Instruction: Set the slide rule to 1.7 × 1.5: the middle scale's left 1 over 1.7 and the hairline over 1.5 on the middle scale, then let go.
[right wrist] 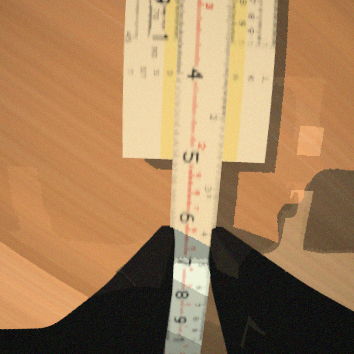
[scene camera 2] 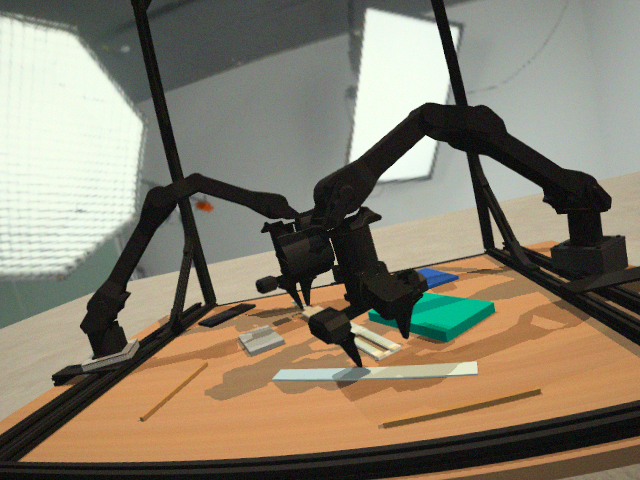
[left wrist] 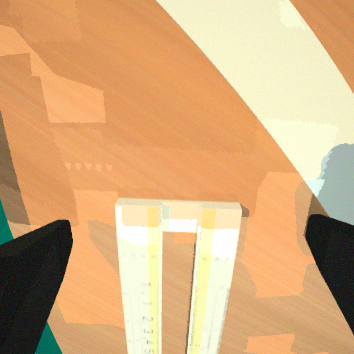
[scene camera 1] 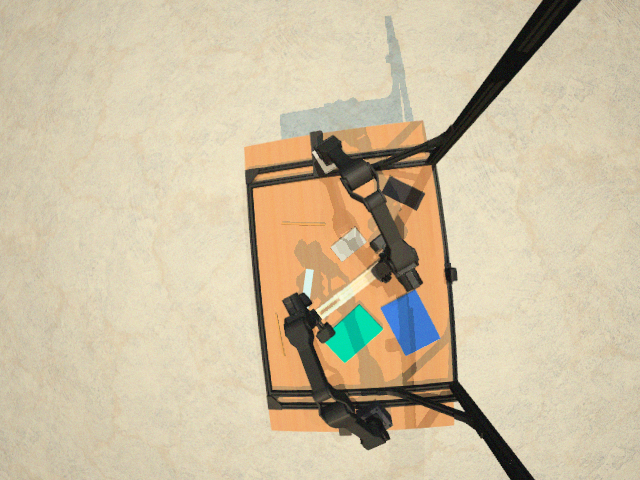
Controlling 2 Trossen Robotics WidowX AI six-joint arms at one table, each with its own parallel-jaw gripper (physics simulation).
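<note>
The pale slide rule (scene camera 1: 346, 297) (scene camera 2: 377, 336) (left wrist: 137, 280) (right wrist: 145, 125) lies slantwise on the table. Its middle slide (right wrist: 197, 120) sticks out past the body's end; its black 5 is near that end and its 4 is over the body. The other end of the channel is empty in the left wrist view. My right gripper (scene camera 1: 382, 260) (scene camera 2: 305, 306) (right wrist: 190, 237) is shut on the slide near its 6 and 7. My left gripper (scene camera 1: 315, 316) (scene camera 2: 383, 350) (left wrist: 191, 230) is open, its fingers apart on either side of the rule's other end. I cannot make out the hairline.
A green block (scene camera 1: 354, 333) (scene camera 2: 439, 315) lies beside the rule, a blue one (scene camera 1: 410, 322) (scene camera 2: 436, 278) beyond. A grey block (scene camera 1: 347, 243) (scene camera 2: 261, 339), a black block (scene camera 1: 403, 192) (scene camera 2: 227, 315), a pale strip (scene camera 1: 308, 281) (scene camera 2: 413, 370) and thin sticks (scene camera 2: 460, 408) lie around.
</note>
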